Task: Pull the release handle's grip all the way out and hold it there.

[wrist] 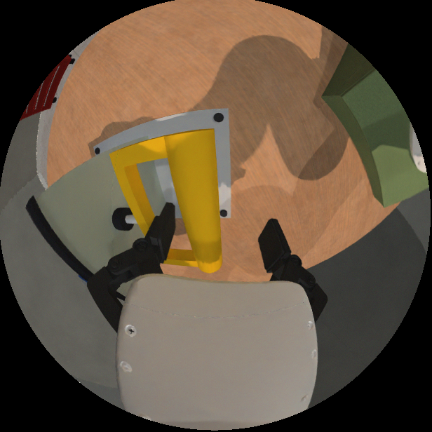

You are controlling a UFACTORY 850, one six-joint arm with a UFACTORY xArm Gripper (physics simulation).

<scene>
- my gripper: 221, 222
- yellow release handle grip: 191, 155
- grey base plate: 218, 119
</scene>
